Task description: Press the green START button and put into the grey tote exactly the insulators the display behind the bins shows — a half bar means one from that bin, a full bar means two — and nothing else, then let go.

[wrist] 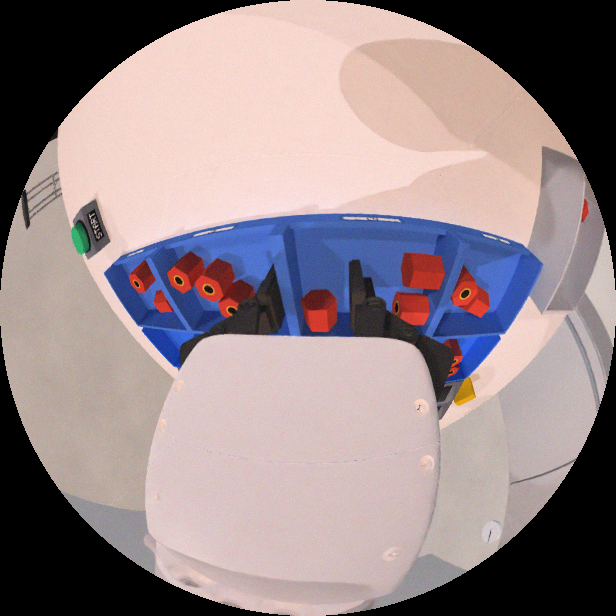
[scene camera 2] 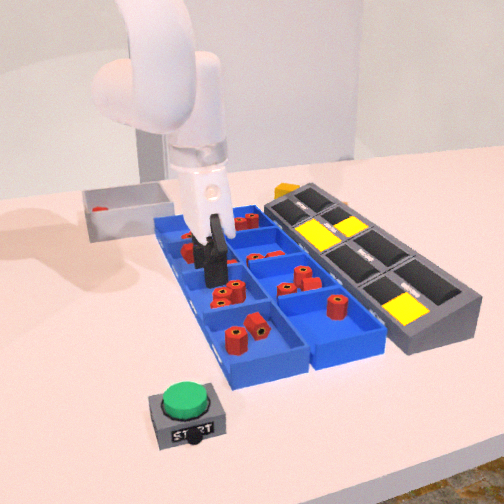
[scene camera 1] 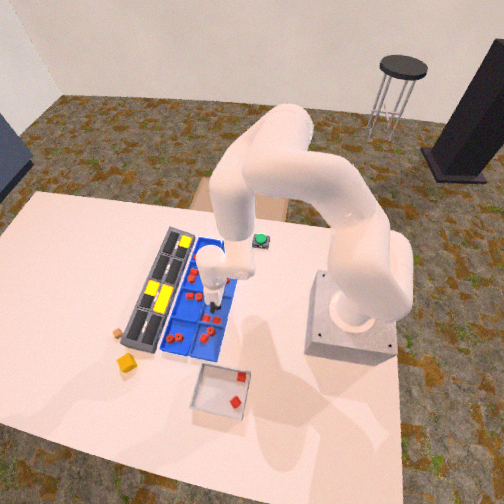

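Note:
The blue bin tray (scene camera 1: 200, 300) holds several red insulators in its compartments. My gripper (wrist: 314, 295) is open and lowered into a compartment of the row nearest the arm. Its fingers straddle one upright red insulator (wrist: 320, 310) with small gaps on both sides. The gripper also shows in scene view 2 (scene camera 2: 212, 260). The grey tote (scene camera 1: 220, 391) holds two red insulators (scene camera 1: 235, 401). The display (scene camera 2: 372, 260) shows one full yellow bar (scene camera 2: 317, 234) and two half bars (scene camera 2: 351, 226) (scene camera 2: 405, 308). The green START button (scene camera 2: 185, 400) sits on the table beyond the tray's far end from the tote.
A yellow cube (scene camera 1: 127, 362) and a small tan cube (scene camera 1: 117, 333) lie on the table beside the display. The arm's grey base (scene camera 1: 350, 325) stands right of the tray. A stool (scene camera 1: 400, 95) and a black cabinet (scene camera 1: 470, 130) stand on the floor behind.

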